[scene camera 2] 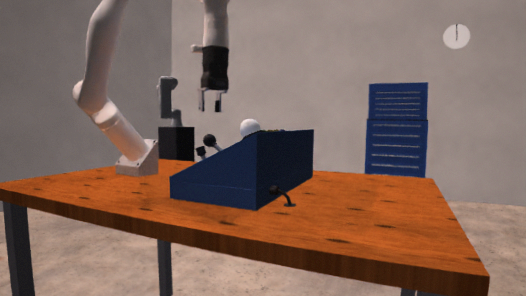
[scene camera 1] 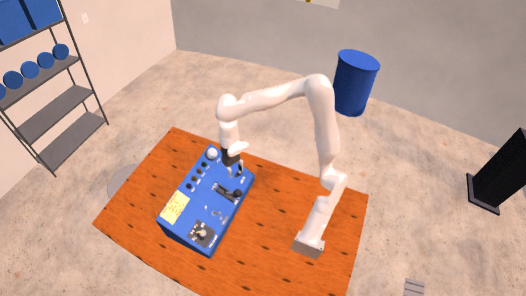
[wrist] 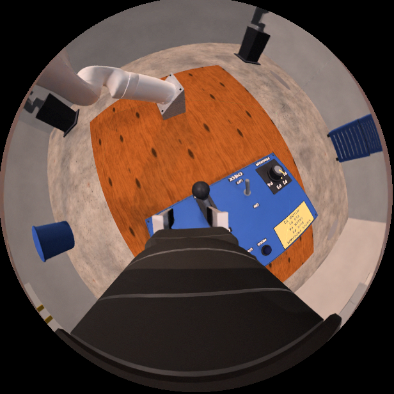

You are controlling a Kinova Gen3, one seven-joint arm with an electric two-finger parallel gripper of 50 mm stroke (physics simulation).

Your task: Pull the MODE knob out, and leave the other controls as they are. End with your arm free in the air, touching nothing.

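Places are measured from the arm's base along level axes (x back, y left, z down), in centimetres.
Pixels of known places: gripper, fingertip midpoint: (scene camera 2: 209, 111) (scene camera 1: 235, 173); arm's base, link origin: (scene camera 2: 138, 152) (scene camera 1: 308, 239).
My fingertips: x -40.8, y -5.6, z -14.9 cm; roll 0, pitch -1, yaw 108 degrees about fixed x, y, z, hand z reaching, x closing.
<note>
For each thing: its top centre in the pictures, then the offset to it from my fingertips. "*": a spot on its surface instead.
- MODE knob, top centre: (scene camera 2: 200, 145) dz +9.5, dx -3.5, dy -7.8 cm
- black ball lever, top centre: (scene camera 2: 209, 134) (scene camera 1: 237, 190) dz +6.8, dx +3.0, dy +3.5 cm
- check toggle, top centre: (scene camera 1: 216, 210) dz +10.3, dx -0.5, dy +16.0 cm
- program dial, top centre: (scene camera 1: 201, 231) dz +10.2, dx +0.0, dy +28.0 cm
- white dome, surface spot: (scene camera 2: 250, 128) * dz +4.5, dx -20.4, dy -9.1 cm
- black cable, surface spot: (scene camera 2: 283, 194) * dz +20.7, dx -26.9, dy -3.9 cm
The blue console (scene camera 1: 197, 202) (scene camera 2: 285, 160) (wrist: 272, 205) stands on the table. The MODE knob (scene camera 2: 201, 150) shows in scene camera 2 as a small dark cap on a light stem, low on the sloping face. In scene camera 1 it cannot be told clearly from the finger by it. It does not show clearly in the wrist view. My gripper (scene camera 1: 235, 174) (scene camera 2: 210, 109) (wrist: 189, 214) is open and empty, pointing down, in the air above the MODE end. The black ball lever (scene camera 1: 237, 193) (scene camera 2: 209, 140) (wrist: 201, 190) is next to that end.
The check toggle (scene camera 1: 216, 213) (wrist: 247, 187) and program dial (scene camera 1: 201, 233) (wrist: 276, 170) are farther along the console. A white dome (scene camera 1: 212, 153) (scene camera 2: 250, 128) stands at its upper corner, beside a row of lamps. A black cable (scene camera 2: 283, 194) leaves the back.
</note>
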